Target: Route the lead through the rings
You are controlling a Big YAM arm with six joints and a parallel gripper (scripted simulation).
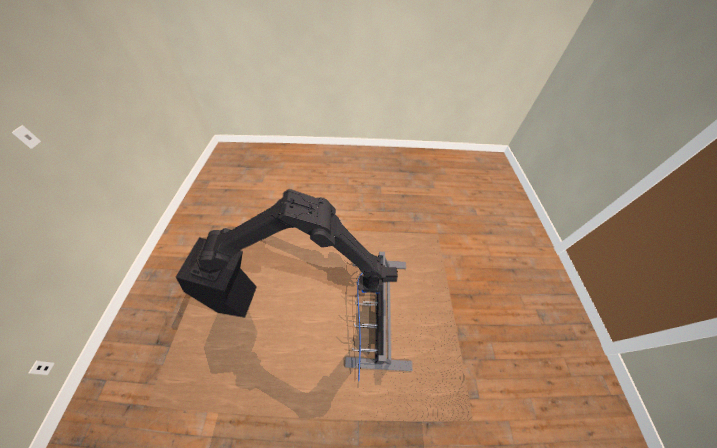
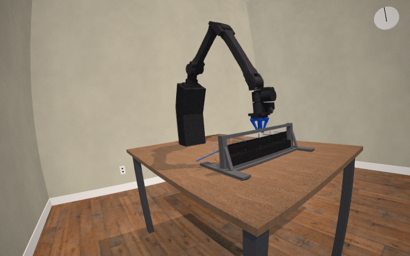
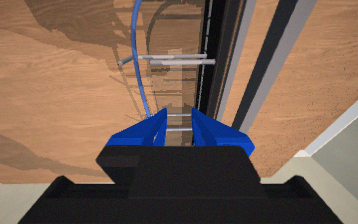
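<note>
Now: the grey rack 6 cm ahead of my hand, 5 cm below it and 4 cm to the right of it.
</note>
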